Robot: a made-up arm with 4 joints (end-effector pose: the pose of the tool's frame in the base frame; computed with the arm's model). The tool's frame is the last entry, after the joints. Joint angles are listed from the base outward.
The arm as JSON. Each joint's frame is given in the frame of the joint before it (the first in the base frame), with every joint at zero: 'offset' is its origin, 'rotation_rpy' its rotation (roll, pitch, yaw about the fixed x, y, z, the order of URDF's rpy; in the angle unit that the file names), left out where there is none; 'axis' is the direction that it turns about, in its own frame. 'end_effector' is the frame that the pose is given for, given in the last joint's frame.
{
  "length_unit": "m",
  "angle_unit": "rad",
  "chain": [
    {
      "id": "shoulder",
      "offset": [
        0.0,
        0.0,
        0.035
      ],
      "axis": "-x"
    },
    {
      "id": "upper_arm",
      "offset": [
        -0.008,
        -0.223,
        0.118
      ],
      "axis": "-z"
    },
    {
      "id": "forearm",
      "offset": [
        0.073,
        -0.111,
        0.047
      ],
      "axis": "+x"
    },
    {
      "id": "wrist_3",
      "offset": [
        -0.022,
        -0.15,
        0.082
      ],
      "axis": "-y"
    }
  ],
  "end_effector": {
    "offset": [
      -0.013,
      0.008,
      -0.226
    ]
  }
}
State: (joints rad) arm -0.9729 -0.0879 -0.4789 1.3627
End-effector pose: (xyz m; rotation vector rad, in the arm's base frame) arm 0.2803 -0.4463 -0.1753 0.4626 -1.3913 -0.2821
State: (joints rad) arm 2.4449 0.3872 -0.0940 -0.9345
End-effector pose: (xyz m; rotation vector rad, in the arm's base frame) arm -0.2330 0.4006 0.1920 -2.0908 -0.0711 -1.2708
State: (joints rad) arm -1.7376 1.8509 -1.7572 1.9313
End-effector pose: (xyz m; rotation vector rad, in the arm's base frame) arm -0.0220 -0.1905 -0.5009 0.2250 -0.0948 0.1700
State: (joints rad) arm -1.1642 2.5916 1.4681 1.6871
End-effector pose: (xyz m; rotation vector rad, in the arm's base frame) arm -0.3593 -0.1019 -0.1170 1.6190 0.4469 2.5036
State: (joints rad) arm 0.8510 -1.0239 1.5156 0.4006
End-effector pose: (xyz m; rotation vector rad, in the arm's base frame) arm 0.0478 -0.0592 0.1268 0.6535 0.5810 0.2585
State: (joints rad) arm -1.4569 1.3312 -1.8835 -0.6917
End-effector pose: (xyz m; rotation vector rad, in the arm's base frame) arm -0.1753 -0.3417 -0.0846 -0.4263 2.0152 0.0029
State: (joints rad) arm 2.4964 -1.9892 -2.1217 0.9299
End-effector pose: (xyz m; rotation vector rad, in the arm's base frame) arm -0.0162 0.1769 -0.2315 -0.0249 -0.8244 -2.4871
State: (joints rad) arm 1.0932 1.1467 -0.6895 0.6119
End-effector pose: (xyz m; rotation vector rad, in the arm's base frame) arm -0.2030 -0.0777 0.5553 -1.9188 -0.6436 -0.7593
